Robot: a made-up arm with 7 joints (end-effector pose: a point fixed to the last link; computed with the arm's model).
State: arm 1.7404 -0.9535 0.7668 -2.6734 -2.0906 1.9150 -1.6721
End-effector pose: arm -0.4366 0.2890 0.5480 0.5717 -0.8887 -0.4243
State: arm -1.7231 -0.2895 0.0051 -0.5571 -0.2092 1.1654 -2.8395
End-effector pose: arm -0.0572 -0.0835 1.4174 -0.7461 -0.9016 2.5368
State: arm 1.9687 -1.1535 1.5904 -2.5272 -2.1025 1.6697 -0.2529
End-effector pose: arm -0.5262 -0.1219 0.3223 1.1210 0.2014 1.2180
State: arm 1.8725 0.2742 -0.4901 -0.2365 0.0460 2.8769 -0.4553
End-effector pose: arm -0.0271 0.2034 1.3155 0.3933 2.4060 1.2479
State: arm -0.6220 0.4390 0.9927 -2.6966 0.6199 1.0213 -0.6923
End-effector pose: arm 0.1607 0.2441 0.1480 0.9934 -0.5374 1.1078
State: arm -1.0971 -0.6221 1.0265 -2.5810 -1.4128 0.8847 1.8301
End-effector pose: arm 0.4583 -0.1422 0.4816 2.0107 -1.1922 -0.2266
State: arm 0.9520 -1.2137 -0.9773 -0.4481 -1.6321 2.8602 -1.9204
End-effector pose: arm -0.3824 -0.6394 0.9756 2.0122 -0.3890 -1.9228
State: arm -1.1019 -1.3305 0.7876 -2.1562 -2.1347 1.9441 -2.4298
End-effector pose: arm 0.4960 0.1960 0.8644 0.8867 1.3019 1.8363
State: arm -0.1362 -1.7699 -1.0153 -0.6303 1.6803 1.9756 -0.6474
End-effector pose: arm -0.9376 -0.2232 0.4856 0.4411 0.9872 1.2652
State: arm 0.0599 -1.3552 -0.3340 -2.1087 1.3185 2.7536 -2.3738
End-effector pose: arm 0.0239 -0.3323 1.0116 1.5593 1.2379 0.2046
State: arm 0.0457 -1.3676 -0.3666 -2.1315 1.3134 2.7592 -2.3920
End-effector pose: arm 0.0209 -0.3495 0.9953 1.5989 1.2199 0.1889
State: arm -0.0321 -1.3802 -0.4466 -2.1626 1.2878 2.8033 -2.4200
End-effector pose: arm -0.0135 -0.3911 0.9575 1.7519 1.1164 0.1210
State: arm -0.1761 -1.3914 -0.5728 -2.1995 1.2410 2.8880 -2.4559
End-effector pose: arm -0.0935 -0.4392 0.8946 2.0049 0.9051 0.0023
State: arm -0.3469 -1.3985 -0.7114 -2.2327 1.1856 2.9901 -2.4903
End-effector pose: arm -0.2020 -0.4581 0.8215 2.2698 0.6220 -0.1280
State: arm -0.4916 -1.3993 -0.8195 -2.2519 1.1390 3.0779 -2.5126
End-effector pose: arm -0.2963 -0.4426 0.7636 2.4634 0.3537 -0.2265
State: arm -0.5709 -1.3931 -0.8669 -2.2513 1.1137 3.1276 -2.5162
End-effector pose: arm -0.3468 -0.4207 0.7398 2.5517 0.1900 -0.2751
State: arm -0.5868 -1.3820 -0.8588 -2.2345 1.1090 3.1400 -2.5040
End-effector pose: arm -0.3579 -0.4110 0.7474 2.5575 0.1454 -0.2840
